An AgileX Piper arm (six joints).
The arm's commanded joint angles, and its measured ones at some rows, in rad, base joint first. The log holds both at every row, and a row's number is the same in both.
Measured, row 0:
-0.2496, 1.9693, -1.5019, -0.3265, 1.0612, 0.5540
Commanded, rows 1 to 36:
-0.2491, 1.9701, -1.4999, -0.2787, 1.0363, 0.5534
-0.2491, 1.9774, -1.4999, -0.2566, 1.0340, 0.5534
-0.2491, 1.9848, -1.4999, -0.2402, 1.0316, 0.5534
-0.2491, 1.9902, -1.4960, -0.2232, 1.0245, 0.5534
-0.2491, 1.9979, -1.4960, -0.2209, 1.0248, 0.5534
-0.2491, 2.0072, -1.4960, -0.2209, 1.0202, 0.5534
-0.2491, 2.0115, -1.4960, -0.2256, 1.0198, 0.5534
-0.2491, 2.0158, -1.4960, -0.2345, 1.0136, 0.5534
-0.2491, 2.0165, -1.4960, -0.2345, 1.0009, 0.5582
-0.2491, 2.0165, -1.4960, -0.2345, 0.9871, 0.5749
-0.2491, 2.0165, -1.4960, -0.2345, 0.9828, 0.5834
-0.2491, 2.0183, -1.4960, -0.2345, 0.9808, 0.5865
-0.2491, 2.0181, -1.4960, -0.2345, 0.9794, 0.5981
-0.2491, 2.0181, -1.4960, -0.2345, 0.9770, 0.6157
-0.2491, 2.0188, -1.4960, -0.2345, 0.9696, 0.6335
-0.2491, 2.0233, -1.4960, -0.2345, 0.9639, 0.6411
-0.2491, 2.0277, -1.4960, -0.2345, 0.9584, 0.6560
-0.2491, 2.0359, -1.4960, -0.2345, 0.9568, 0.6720
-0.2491, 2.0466, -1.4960, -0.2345, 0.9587, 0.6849
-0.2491, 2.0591, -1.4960, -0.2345, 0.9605, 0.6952
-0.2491, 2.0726, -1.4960, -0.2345, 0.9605, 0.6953
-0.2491, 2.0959, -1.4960, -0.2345, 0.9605, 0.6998
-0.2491, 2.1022, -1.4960, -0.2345, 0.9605, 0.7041
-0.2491, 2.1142, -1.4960, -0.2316, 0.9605, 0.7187
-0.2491, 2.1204, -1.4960, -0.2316, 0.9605, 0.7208
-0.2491, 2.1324, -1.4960, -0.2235, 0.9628, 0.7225
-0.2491, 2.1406, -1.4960, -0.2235, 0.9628, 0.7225
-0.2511, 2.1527, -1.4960, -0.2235, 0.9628, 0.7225
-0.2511, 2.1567, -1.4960, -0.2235, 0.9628, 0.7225
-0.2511, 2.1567, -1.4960, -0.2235, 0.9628, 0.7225
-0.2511, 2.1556, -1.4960, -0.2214, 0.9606, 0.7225
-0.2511, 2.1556, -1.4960, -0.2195, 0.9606, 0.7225
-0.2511, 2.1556, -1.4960, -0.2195, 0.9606, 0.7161
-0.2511, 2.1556, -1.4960, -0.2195, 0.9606, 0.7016
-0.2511, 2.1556, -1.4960, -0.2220, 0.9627, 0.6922
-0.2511, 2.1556, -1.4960, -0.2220, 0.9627, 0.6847
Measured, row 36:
-0.2496, 2.1515, -1.5001, -0.2240, 0.9591, 0.7114
